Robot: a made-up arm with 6 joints. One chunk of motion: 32 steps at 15 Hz.
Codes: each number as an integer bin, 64 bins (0 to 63) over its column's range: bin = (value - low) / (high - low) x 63, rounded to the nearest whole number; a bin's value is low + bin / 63 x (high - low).
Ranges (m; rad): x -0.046..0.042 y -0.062..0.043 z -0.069..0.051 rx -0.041..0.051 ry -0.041..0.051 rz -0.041..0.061
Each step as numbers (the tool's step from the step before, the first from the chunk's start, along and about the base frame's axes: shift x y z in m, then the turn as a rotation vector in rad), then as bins.
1 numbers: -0.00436 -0.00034 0.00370 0.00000 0.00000 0.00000
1 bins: 30 37 38 28 28 25
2 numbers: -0.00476 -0.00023 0.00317 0.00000 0.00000 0.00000
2 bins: 30 37 38 28 28 25
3 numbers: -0.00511 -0.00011 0.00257 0.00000 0.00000 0.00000
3 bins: 29 37 38 28 28 25
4 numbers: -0.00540 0.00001 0.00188 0.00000 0.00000 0.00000
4 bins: 29 37 37 28 28 25
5 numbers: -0.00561 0.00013 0.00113 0.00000 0.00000 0.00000
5 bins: 29 37 37 28 28 25
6 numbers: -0.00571 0.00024 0.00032 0.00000 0.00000 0.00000
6 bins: 29 37 36 28 28 25
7 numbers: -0.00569 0.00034 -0.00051 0.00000 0.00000 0.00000
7 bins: 29 37 36 28 28 25
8 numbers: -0.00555 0.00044 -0.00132 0.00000 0.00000 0.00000
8 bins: 29 37 36 28 28 25
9 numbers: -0.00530 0.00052 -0.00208 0.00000 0.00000 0.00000
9 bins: 29 38 35 28 28 25
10 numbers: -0.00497 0.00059 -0.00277 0.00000 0.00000 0.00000
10 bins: 29 38 35 28 28 25
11 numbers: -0.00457 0.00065 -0.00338 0.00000 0.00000 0.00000
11 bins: 30 38 34 28 28 25
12 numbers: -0.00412 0.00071 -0.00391 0.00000 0.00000 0.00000
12 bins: 30 38 34 28 28 25
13 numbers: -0.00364 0.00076 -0.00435 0.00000 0.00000 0.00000
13 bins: 30 38 34 28 28 25
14 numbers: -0.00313 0.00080 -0.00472 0.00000 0.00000 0.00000
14 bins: 31 38 34 28 28 25
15 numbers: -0.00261 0.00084 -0.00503 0.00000 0.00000 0.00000
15 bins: 31 38 34 28 28 25
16 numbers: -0.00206 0.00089 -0.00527 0.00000 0.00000 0.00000
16 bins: 31 38 33 28 28 25
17 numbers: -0.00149 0.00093 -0.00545 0.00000 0.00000 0.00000
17 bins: 32 38 33 28 28 25
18 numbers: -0.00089 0.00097 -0.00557 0.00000 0.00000 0.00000
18 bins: 32 38 33 28 28 25
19 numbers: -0.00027 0.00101 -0.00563 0.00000 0.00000 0.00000
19 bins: 33 38 33 28 28 25
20 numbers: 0.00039 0.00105 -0.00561 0.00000 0.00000 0.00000
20 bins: 33 38 33 28 28 25
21 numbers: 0.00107 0.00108 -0.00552 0.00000 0.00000 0.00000
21 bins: 34 38 33 28 28 25
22 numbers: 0.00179 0.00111 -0.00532 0.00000 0.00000 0.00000
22 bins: 34 38 33 28 28 25
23 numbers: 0.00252 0.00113 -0.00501 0.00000 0.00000 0.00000
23 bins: 35 38 34 28 28 25
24 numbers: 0.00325 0.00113 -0.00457 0.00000 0.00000 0.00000
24 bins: 35 38 34 28 28 25
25 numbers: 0.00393 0.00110 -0.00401 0.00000 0.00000 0.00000
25 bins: 36 38 34 28 28 25
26 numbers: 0.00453 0.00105 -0.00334 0.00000 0.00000 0.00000
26 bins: 36 38 34 28 28 25
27 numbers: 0.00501 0.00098 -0.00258 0.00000 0.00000 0.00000
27 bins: 37 38 35 28 28 25
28 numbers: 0.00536 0.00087 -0.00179 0.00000 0.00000 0.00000
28 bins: 37 38 35 28 28 25
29 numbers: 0.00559 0.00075 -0.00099 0.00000 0.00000 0.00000
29 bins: 37 38 36 28 28 25
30 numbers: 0.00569 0.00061 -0.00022 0.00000 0.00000 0.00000
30 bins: 37 38 36 28 28 25
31 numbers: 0.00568 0.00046 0.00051 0.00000 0.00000 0.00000
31 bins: 37 37 36 28 28 25
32 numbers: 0.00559 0.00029 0.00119 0.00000 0.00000 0.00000
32 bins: 37 37 37 28 28 25
